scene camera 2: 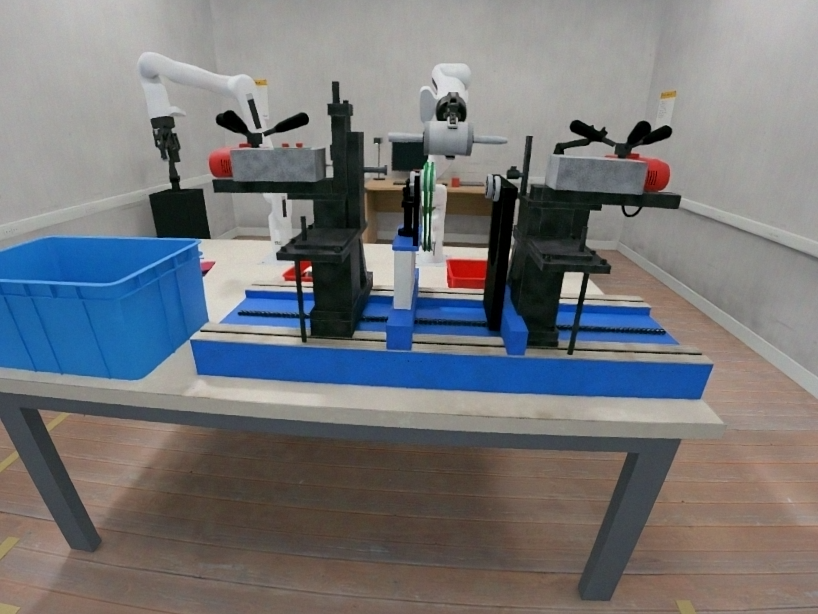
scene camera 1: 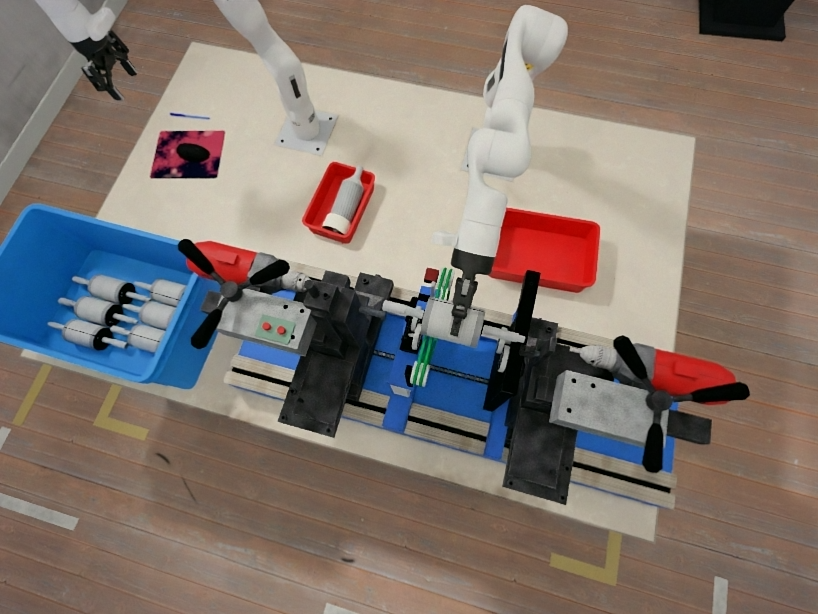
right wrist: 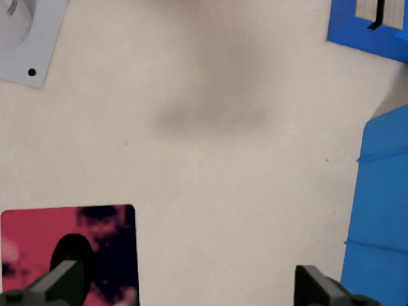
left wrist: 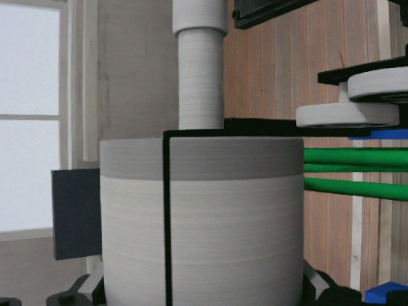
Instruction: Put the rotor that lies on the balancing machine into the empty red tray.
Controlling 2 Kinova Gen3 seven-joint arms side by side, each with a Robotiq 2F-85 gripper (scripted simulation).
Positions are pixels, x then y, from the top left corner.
Labels:
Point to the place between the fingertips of my left gripper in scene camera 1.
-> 454, 332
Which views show my right gripper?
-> Scene camera 2, scene camera 1 and the right wrist view only.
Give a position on a red tray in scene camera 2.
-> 471, 274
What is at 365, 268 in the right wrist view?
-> A blue bin.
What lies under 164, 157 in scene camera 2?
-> My right gripper.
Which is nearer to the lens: the red tray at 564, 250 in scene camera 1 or the mouse mat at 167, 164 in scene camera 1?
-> The red tray.

